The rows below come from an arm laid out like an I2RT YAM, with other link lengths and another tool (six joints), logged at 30 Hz.
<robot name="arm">
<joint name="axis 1" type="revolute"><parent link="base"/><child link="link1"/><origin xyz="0 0 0.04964"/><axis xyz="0 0 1"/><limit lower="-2.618" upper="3.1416"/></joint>
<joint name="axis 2" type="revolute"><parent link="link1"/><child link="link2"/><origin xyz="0.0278 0.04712 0.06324"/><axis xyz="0 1 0"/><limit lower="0" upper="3.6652"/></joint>
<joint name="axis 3" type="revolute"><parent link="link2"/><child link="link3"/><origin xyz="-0.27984 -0.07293 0"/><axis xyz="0 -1 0"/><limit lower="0" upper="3.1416"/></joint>
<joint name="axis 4" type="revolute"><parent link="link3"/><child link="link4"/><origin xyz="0.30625 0.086 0.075"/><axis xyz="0 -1 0"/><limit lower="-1.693" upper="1.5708"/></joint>
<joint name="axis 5" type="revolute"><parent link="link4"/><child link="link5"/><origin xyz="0.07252 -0.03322 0.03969"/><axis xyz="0 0 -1"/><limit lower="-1.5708" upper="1.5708"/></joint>
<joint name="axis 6" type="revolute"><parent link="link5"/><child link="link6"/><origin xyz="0.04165 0 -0.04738"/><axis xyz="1 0 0"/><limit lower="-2.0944" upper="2.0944"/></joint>
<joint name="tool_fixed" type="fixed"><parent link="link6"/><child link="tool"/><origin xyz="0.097 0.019 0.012" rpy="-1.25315 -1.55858 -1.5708"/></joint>
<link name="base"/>
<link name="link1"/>
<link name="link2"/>
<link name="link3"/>
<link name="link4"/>
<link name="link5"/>
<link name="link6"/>
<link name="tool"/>
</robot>
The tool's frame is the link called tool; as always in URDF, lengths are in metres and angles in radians.
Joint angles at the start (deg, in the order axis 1, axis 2, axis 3, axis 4, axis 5, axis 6): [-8.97, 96.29, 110.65, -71.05, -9.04, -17.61]
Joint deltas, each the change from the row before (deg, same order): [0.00, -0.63, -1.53, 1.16, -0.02, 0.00]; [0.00, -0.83, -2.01, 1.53, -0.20, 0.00]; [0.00, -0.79, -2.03, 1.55, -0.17, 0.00]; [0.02, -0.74, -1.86, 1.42, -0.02, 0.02]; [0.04, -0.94, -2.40, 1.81, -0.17, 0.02]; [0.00, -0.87, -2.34, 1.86, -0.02, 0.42]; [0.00, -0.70, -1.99, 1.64, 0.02, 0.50]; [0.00, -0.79, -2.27, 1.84, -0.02, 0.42]
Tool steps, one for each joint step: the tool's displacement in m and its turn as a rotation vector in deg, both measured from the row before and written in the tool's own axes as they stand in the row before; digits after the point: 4 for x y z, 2 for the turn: [-0.0020, 0.0008, 0.0028, -0.06, 0.23, -0.12]; [-0.0026, 0.0006, 0.0038, 0.09, 0.35, -0.17]; [-0.0029, 0.0008, 0.0042, 0.07, 0.31, -0.15]; [-0.0029, 0.0008, 0.0038, -0.06, 0.26, -0.13]; [-0.0039, 0.0005, 0.0051, 0.09, 0.34, -0.19]; [-0.0038, 0.0014, 0.0051, -0.09, 0.47, 0.22]; [-0.0033, 0.0015, 0.0045, -0.12, 0.45, 0.32]; [-0.0041, 0.0015, 0.0052, -0.08, 0.44, 0.23]
